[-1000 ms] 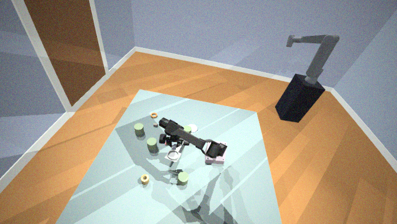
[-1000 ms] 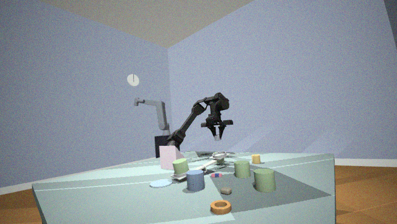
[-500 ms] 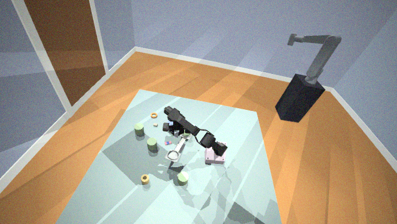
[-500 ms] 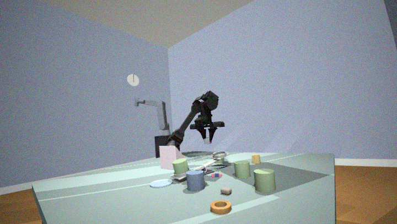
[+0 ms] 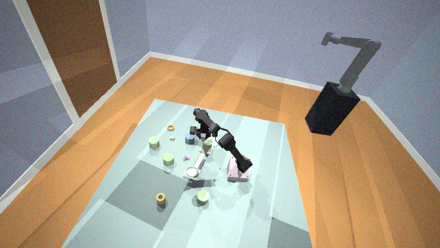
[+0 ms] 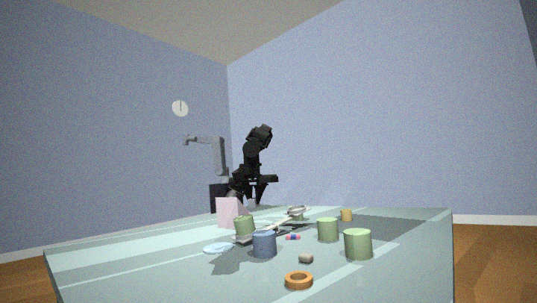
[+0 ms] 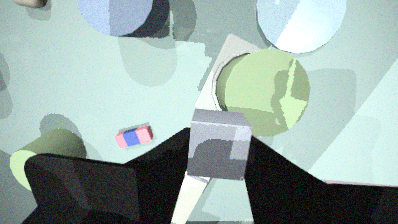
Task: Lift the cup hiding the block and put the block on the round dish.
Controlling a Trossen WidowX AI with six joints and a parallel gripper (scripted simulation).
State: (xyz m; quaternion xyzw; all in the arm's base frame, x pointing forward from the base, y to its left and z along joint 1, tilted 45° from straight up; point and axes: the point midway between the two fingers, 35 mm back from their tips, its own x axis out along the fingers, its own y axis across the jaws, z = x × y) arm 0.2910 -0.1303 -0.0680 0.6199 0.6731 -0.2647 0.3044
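My gripper tip is 13 cm above the pale round dish, 11 cm to the left of it and 8 cm past it. Also, from my gripper tip: small balance: 11 cm to the left, 10 cm below; then blue cylinder: 11 cm ahead, 10 cm to the right, 10 cm below; then grey block: 1 cm above.
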